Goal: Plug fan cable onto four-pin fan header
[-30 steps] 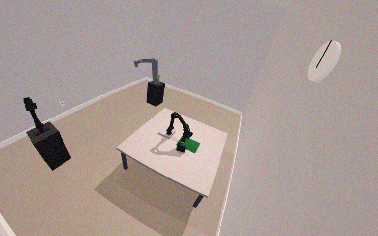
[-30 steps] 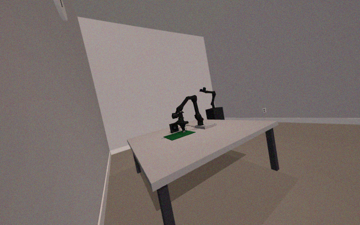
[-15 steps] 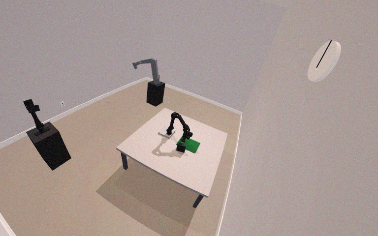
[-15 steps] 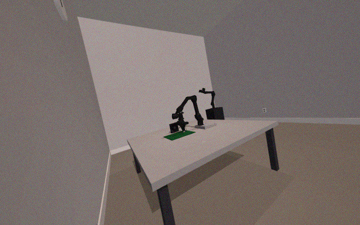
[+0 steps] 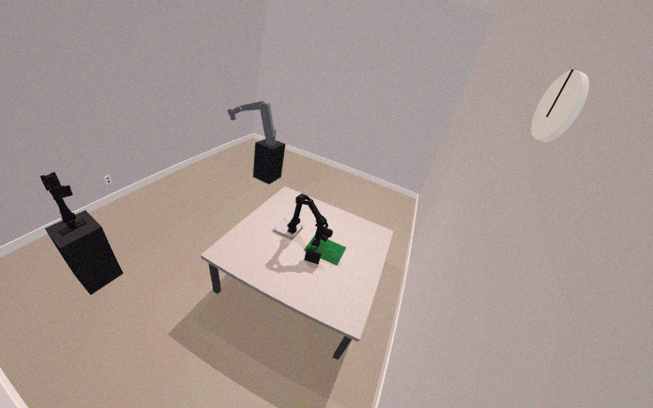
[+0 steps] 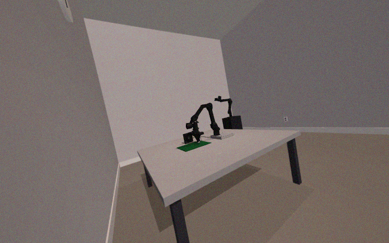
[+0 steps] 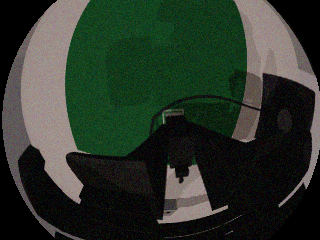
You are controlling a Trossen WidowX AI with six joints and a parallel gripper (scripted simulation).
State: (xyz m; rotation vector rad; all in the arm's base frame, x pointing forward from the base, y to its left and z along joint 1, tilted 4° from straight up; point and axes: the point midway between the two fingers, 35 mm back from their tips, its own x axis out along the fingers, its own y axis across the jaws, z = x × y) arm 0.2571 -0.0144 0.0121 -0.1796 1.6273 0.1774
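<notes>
The black plug is 10 mm behind my gripper tip and 10 mm above it. The rest, counted from my gripper tip: pale header: 30 mm below, 10 mm behind; then black fan: 150 mm to the right, 40 mm ahead, 30 mm above; then green board: 80 mm ahead, 40 mm to the left, 40 mm below.
</notes>
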